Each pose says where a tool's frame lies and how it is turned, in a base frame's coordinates. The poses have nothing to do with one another.
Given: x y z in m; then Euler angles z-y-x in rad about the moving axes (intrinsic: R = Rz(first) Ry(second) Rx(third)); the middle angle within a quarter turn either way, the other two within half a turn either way.
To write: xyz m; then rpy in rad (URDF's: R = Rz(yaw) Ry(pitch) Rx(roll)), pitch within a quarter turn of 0, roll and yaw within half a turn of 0. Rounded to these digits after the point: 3 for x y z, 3 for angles.
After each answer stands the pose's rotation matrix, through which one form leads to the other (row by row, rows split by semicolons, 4 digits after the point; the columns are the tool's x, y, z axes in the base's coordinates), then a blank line. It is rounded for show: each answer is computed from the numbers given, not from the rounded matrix.
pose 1, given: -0.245 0.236 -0.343 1.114 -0.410 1.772
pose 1, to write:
-0.245 0.236 -0.343 1.772 -0.410 1.114
0.4045 0.0071 0.9145; 0.8231 -0.4387 -0.3607; 0.3986 0.8986 -0.1833

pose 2, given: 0.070 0.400 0.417 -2.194 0.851 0.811
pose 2, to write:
0.070 0.400 0.417 0.811 0.851 -2.194
-0.3848 0.2411 -0.8910; -0.5353 -0.8447 0.0026; -0.7519 0.4779 0.4541

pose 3, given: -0.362 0.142 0.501 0.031 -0.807 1.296
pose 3, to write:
-0.362 0.142 0.501 1.296 -0.807 0.031
0.6913 -0.7032 -0.1660; 0.0214 0.2497 -0.9681; 0.7222 0.6657 0.1877

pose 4, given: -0.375 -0.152 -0.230 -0.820 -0.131 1.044
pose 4, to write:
-0.375 -0.152 -0.230 1.044 -0.131 -0.820
0.6764 0.2906 -0.6768; -0.7249 0.4256 -0.5417; 0.1306 0.8570 0.4985

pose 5, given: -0.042 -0.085 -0.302 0.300 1.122 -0.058
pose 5, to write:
-0.042 -0.085 -0.302 -0.058 1.122 0.300
0.4145 -0.3449 0.8422; 0.1282 0.9383 0.3212; -0.9010 -0.0252 0.4332

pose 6, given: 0.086 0.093 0.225 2.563 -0.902 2.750
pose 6, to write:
0.086 0.093 0.225 2.750 -0.902 2.563
-0.5191 0.7562 -0.3984; 0.3391 0.6101 0.7161; 0.7846 0.2366 -0.5731

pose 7, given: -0.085 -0.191 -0.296 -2.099 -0.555 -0.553
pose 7, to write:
-0.085 -0.191 -0.296 -0.553 -0.555 -2.099
-0.4283 0.5955 0.6796; -0.7341 -0.6679 0.1226; 0.5269 -0.4464 0.7232

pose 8, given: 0.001 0.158 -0.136 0.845 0.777 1.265
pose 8, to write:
0.001 0.158 -0.136 1.265 0.777 0.845
0.4733 0.2186 0.8534; 0.5333 0.6999 -0.4751; -0.7011 0.6799 0.2147

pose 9, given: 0.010 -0.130 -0.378 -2.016 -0.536 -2.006
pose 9, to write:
0.010 -0.130 -0.378 -2.006 -0.536 -2.016
-0.3702 -0.5799 0.7257; -0.7760 -0.2364 -0.5848; 0.5107 -0.7796 -0.3625

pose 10, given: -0.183 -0.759 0.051 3.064 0.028 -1.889
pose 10, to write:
-0.183 -0.759 0.051 -1.889 0.028 3.064
-0.9966 0.0508 -0.0649; 0.0775 0.3099 -0.9476; -0.0280 -0.9494 -0.3127

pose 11, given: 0.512 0.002 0.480 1.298 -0.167 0.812
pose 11, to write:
0.512 0.002 0.480 0.812 -0.167 1.298
0.2657 -0.6951 0.6680; 0.9496 0.0692 -0.3057; 0.1662 0.7156 0.6785

